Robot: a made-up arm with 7 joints.
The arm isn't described. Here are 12 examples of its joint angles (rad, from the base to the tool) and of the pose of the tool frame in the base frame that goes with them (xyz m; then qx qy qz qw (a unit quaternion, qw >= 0)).
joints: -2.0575 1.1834 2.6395 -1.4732 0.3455 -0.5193 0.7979
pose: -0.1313 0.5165 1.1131 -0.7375 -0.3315 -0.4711 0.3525
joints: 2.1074 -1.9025 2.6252 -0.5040 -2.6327 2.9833 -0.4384
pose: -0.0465 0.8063 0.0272 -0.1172 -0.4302 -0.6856 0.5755
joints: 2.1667 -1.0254 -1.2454 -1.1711 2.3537 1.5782 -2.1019
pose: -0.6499 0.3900 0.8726 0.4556 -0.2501 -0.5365 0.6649
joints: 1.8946 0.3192 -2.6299 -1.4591 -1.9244 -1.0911 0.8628
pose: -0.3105 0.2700 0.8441 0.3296 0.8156 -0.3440 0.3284
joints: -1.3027 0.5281 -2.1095 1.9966 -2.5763 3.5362 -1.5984
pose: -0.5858 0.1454 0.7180 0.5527 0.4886 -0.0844 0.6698
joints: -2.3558 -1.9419 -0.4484 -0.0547 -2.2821 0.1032 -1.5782
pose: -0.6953 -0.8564 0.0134 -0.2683 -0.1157 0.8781 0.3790
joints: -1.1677 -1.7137 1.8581 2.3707 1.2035 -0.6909 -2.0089
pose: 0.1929 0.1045 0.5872 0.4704 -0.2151 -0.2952 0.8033
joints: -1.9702 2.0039 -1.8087 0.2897 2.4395 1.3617 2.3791
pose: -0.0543 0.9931 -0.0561 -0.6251 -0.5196 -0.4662 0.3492
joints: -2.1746 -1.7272 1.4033 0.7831 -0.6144 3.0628 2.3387
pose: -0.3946 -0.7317 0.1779 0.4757 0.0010 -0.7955 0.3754
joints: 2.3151 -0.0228 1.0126 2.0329 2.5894 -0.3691 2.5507
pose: -0.4999 -0.2653 0.5765 0.2403 0.0449 -0.0839 0.9660
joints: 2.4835 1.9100 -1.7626 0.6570 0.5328 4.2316 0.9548
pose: 0.8310 -0.0354 0.0587 -0.4334 -0.5173 0.6692 0.3111
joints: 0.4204 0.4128 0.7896 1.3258 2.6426 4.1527 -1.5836
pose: -0.2927 0.2776 1.0119 0.8506 -0.3765 0.2623 0.2569
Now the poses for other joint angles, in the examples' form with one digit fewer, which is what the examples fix.
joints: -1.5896 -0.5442 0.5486 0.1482 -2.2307 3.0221 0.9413
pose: 0.038 -0.345 1.174 0.549 0.466 0.463 0.516
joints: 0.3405 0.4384 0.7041 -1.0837 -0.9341 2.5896 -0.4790
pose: -0.410 -0.481 0.661 -0.628 -0.636 0.386 0.229
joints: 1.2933 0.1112 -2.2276 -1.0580 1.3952 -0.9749 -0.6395
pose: -0.056 0.332 1.284 0.627 0.518 0.332 0.478
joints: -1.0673 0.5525 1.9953 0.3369 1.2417 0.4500 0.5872
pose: -0.141 0.681 1.229 -0.661 -0.422 -0.060 0.617
